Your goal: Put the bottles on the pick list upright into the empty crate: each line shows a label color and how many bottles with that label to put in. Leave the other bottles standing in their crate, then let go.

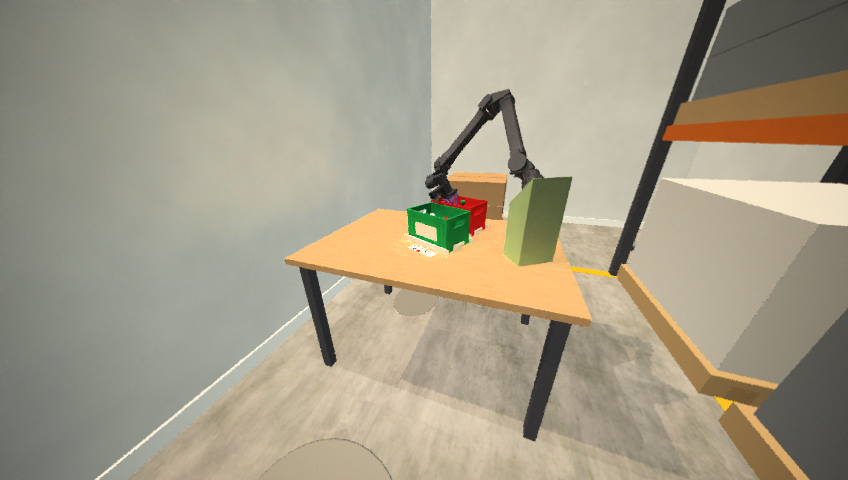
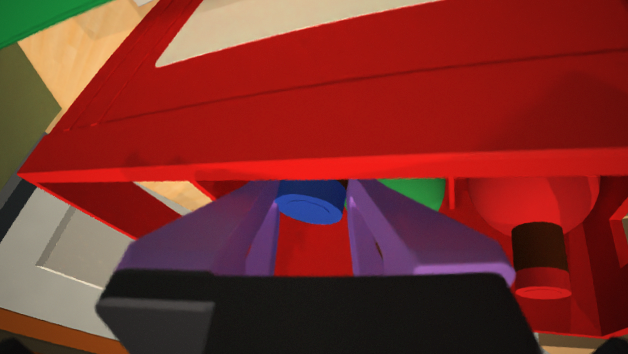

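Where they show: arm's base, origin of the base link: [image 1: 535, 190].
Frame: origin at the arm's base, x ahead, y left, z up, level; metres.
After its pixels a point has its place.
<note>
The red crate [image 1: 479, 217] @(z -0.219, x 0.244, y -0.249 m) [image 2: 350, 125] @(z -0.148, x 0.434, y -0.209 m) stands behind the green crate [image 1: 450, 234] @(z -0.218, x 0.337, y 0.051 m) [image 2: 40, 17] @(z -0.139, x 0.413, y -0.153 m). My gripper [image 1: 450, 199] @(z -0.167, x 0.384, y -0.243 m) [image 2: 313, 176] @(z -0.167, x 0.384, y -0.243 m) reaches down at the red crate, its purple fingers closed in on both sides of the blue cap of a bottle [image 2: 310, 211] @(z -0.150, x 0.389, y -0.242 m) in that crate; the rest of this bottle is hidden by the crate wall. A green bottle [image 2: 422, 192] @(z -0.201, x 0.391, y -0.323 m) is partly hidden behind the right finger. A red bottle [image 2: 535, 200] @(z -0.192, x 0.449, y -0.337 m) stands in the red crate farther right. Small red and white spots show inside the green crate. The pick list [image 1: 421, 250] @(z -0.312, x 0.476, y 0.078 m) lies before the green crate, too small to read.
A tall light-green block [image 1: 538, 220] @(z -0.108, x -0.024, y 0.060 m) stands on the table [image 1: 357, 252] @(z -0.314, x 0.771, y 0.196 m) to the right of the crates. A cardboard box [image 1: 484, 190] is behind the red crate. The red crate's near wall rises close beside the fingers.
</note>
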